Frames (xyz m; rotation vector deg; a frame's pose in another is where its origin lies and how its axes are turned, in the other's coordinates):
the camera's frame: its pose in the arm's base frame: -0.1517 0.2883 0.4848 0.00 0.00 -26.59
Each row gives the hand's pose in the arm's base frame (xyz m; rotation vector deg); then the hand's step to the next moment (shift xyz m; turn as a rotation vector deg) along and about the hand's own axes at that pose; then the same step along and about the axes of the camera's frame.
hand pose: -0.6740 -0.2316 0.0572 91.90 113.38 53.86
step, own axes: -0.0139 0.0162 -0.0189 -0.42 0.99 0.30
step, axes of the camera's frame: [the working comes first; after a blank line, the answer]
step, axes of the arm's base frame: 0.0013 -0.0162 0.0234 0.98 -0.23 0.48

0.0084 -0.0139 0.0234 0.98 0.23 0.48
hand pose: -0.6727 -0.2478 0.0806 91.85 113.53 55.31
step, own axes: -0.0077 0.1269 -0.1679 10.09 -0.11 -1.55
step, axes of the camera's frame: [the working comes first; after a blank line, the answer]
step, axes of the arm's base frame: -0.0286 -0.0379 0.2052 -3.69 9.30 2.02

-0.0086 -0.0467 0.2052 -7.47 6.66 2.02
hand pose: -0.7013 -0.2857 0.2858 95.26 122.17 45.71
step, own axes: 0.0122 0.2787 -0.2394 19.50 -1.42 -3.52
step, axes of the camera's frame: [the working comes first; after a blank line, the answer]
step, axes of the arm's base frame: 0.0787 0.0029 0.3591 -8.37 17.65 3.60

0.0691 0.0378 0.3591 -15.39 12.04 3.60
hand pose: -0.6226 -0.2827 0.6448 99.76 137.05 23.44
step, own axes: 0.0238 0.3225 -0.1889 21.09 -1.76 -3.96
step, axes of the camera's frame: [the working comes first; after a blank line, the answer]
step, axes of the arm's base frame: 0.2318 0.0910 0.2798 -9.30 19.01 3.97

0.1665 0.1851 0.2798 -16.83 12.83 3.97
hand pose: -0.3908 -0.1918 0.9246 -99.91 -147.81 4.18
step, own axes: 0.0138 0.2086 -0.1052 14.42 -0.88 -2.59
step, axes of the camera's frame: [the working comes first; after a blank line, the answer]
step, axes of the arm's base frame: 0.1932 0.0929 0.0938 -6.07 13.11 2.58

0.1312 0.1696 0.0938 -11.29 9.01 2.58
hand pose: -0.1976 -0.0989 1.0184 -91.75 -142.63 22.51
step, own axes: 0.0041 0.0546 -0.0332 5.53 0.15 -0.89
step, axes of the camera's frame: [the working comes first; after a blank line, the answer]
step, axes of the arm's base frame: 0.0547 0.0297 0.0152 -1.93 5.21 0.74

0.0356 0.0510 0.0152 -4.06 3.79 0.74
